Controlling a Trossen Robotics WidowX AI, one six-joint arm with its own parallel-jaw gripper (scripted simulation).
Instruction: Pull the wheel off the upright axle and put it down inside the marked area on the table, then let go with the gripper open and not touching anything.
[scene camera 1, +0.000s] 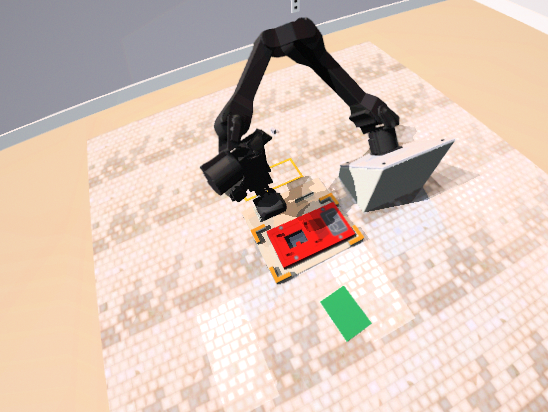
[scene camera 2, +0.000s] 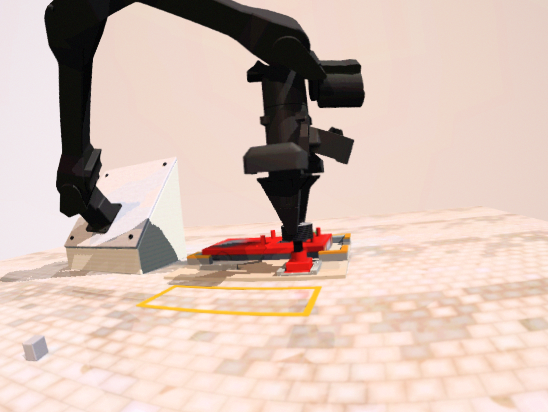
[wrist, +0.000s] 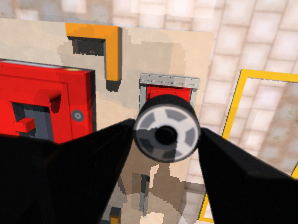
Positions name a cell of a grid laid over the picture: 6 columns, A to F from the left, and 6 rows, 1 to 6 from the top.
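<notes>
A wheel (wrist: D3) is visible to me, and so is a red plate (scene camera 2: C4). The green patch (scene camera 1: D5) I can see too, though in the wrist view it is out of frame. As for the axle (wrist: D3), scene camera 1 does not show it, since it is hidden there by my gripper. My gripper (scene camera 2: D4) (scene camera 1: C3) (wrist: D4) is itself in sight.
</notes>
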